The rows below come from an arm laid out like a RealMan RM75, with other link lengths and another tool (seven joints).
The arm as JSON. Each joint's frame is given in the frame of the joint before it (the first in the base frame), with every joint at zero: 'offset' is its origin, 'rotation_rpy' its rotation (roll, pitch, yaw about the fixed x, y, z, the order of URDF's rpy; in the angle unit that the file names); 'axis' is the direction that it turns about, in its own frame. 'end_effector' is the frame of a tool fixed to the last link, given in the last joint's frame.
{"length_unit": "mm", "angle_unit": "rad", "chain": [
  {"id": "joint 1", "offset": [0.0, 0.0, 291.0], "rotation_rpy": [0.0, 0.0, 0.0], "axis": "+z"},
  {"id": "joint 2", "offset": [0.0, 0.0, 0.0], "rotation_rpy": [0.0, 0.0, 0.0], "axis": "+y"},
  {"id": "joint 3", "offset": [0.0, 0.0, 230.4], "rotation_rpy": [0.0, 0.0, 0.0], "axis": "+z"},
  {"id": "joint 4", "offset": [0.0, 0.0, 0.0], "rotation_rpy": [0.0, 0.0, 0.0], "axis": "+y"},
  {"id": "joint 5", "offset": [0.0, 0.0, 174.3], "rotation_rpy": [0.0, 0.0, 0.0], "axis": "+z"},
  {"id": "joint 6", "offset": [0.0, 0.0, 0.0], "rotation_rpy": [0.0, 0.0, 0.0], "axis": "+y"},
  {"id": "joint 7", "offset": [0.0, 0.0, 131.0], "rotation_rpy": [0.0, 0.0, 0.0], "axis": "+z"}
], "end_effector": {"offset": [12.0, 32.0, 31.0], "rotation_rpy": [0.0, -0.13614, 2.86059]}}
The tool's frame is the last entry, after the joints.
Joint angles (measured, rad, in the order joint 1, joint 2, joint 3, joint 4, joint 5, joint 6, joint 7), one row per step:
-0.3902 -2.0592 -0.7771 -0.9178 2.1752 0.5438 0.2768
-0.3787 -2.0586 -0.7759 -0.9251 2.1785 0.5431 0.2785
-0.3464 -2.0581 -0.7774 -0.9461 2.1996 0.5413 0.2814
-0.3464 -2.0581 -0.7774 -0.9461 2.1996 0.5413 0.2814
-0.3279 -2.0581 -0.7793 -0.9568 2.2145 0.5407 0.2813
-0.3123 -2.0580 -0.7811 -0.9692 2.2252 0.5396 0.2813
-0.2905 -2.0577 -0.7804 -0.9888 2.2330 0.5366 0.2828
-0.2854 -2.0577 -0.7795 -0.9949 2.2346 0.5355 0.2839
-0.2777 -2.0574 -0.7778 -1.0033 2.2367 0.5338 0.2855
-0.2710 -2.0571 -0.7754 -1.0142 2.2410 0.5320 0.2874
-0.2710 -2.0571 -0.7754 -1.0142 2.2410 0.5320 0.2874
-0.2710 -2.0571 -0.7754 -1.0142 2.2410 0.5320 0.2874
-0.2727 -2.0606 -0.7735 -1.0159 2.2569 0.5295 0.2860
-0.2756 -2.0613 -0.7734 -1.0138 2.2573 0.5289 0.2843
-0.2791 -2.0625 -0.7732 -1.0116 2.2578 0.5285 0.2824
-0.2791 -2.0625 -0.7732 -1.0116 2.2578 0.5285 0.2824
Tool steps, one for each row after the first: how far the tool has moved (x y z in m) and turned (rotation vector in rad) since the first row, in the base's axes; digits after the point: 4 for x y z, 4 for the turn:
-0.0013 -0.0021 0.0000 -0.0008 -0.0010 0.0034
-0.0040 -0.0077 0.0004 0.0001 -0.0011 0.0063
-0.0040 -0.0077 0.0004 0.0001 -0.0011 0.0063
-0.0056 -0.0108 0.0007 0.0014 -0.0006 0.0076
-0.0061 -0.0134 0.0013 0.0027 -0.0036 0.0083
-0.0063 -0.0173 0.0019 0.0018 -0.0110 0.0120
-0.0059 -0.0184 0.0019 0.0010 -0.0131 0.0115
-0.0055 -0.0201 0.0019 -0.0005 -0.0155 0.0115
-0.0040 -0.0219 0.0018 -0.0024 -0.0180 0.0068
-0.0040 -0.0219 0.0018 -0.0024 -0.0180 0.0068
-0.0040 -0.0219 0.0018 -0.0024 -0.0180 0.0068
-0.0011 -0.0234 -0.0002 -0.0076 -0.0126 -0.0078
-0.0007 -0.0231 -0.0006 -0.0091 -0.0126 -0.0089
0.0001 -0.0228 -0.0011 -0.0107 -0.0132 -0.0105
0.0001 -0.0228 -0.0011 -0.0107 -0.0132 -0.0105

